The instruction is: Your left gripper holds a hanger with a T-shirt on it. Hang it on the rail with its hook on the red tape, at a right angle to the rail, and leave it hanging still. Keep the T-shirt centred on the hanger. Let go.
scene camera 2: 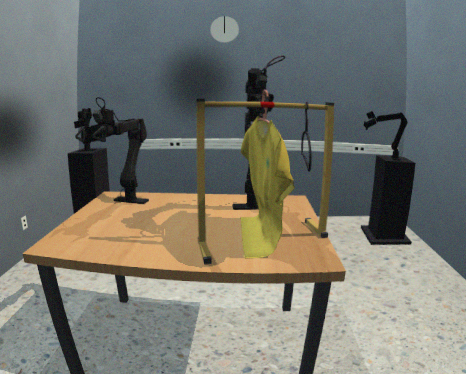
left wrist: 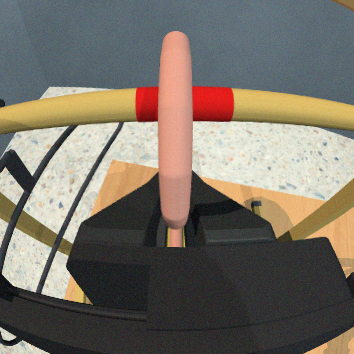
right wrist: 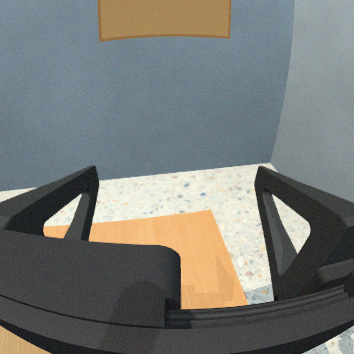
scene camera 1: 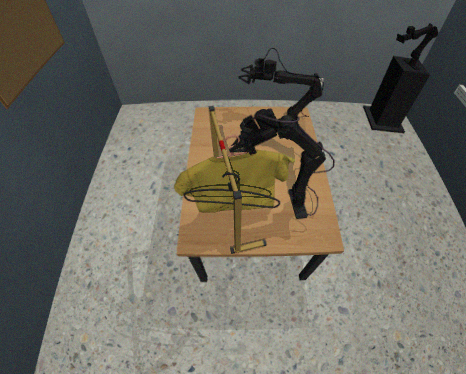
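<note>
The pink hanger [scene camera 1: 231,137] [scene camera 2: 265,93] [left wrist: 175,125] carries the yellow T-shirt [scene camera 1: 250,172] [scene camera 2: 265,170]. My left gripper [scene camera 1: 233,150] [left wrist: 175,174] is shut on the hanger just below its hook. In the left wrist view the hook lies across the red tape [scene camera 1: 222,144] [scene camera 2: 271,105] [left wrist: 214,103], left of its middle and about square to the rail [scene camera 1: 228,164] [scene camera 2: 230,104] [left wrist: 285,107]. Whether it rests on the rail I cannot tell. The shirt hangs down low over the table, its lower part bent aside in scene camera 2. My right gripper [scene camera 1: 242,74] [right wrist: 176,174] is open and empty, away from the rail.
A black hanger [scene camera 2: 307,120] hangs from the rail, to the right of the shirt in scene camera 2. The rail's posts [scene camera 1: 238,222] [scene camera 2: 201,175] stand on the wooden table [scene camera 1: 320,240] [scene camera 2: 65,250]. Another small arm on a black pedestal [scene camera 1: 398,95] stands beyond the table.
</note>
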